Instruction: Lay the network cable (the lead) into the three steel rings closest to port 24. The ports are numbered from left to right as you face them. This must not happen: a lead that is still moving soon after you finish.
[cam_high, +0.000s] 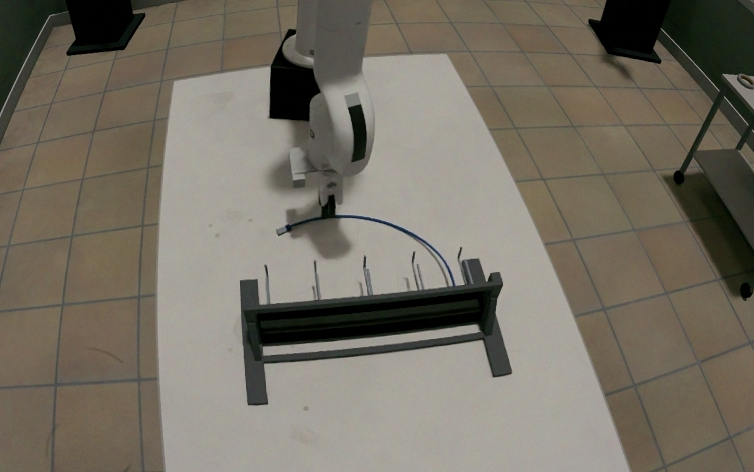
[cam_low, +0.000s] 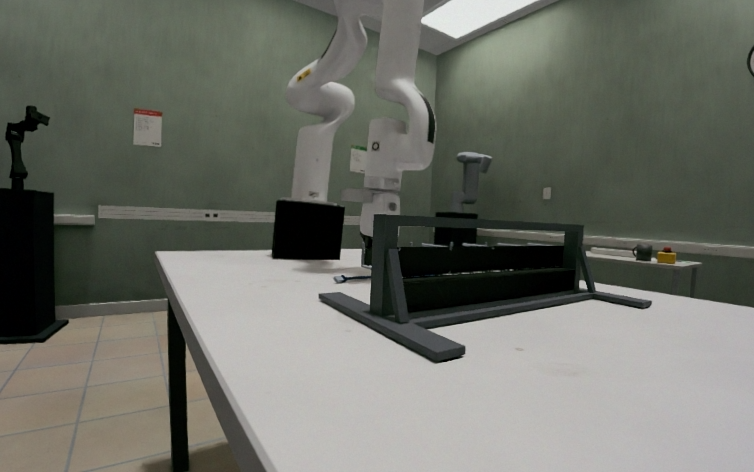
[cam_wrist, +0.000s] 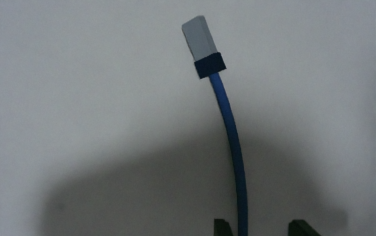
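My hand is 4 cm short of the grey plug, 10 cm to the left of it and 4 cm above it. Also, from my hand: dark grey patch-panel rack: 30 cm ahead, 10 cm to the left, 2 cm above.
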